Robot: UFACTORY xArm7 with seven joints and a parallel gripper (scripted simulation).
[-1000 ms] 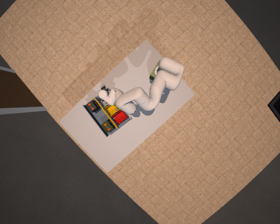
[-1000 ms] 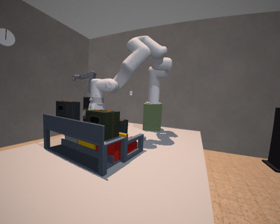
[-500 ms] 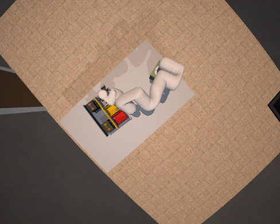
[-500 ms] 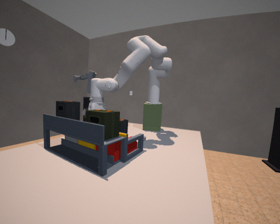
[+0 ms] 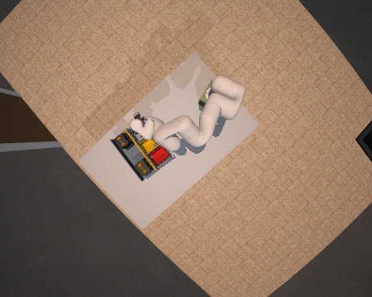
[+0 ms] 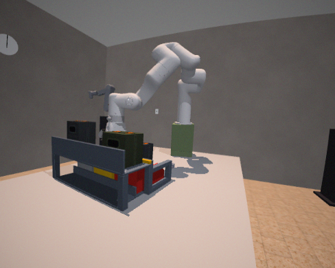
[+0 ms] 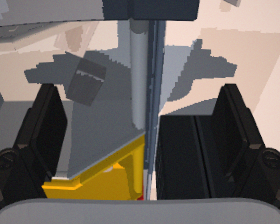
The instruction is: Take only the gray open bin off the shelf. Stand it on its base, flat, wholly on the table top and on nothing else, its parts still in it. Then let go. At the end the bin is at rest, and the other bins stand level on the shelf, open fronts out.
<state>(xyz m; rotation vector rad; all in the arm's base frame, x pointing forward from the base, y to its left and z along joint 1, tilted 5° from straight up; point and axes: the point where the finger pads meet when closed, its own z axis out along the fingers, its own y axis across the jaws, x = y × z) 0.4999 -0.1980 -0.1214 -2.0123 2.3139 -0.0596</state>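
The gray open bin is 80 mm ahead of my hand, 10 mm to the right of it and 30 mm below it. The rest, counted from my hand: red bin 110 mm ahead, 210 mm to the left, 30 mm below; yellow bin 100 mm ahead, 100 mm to the left, 30 mm below.
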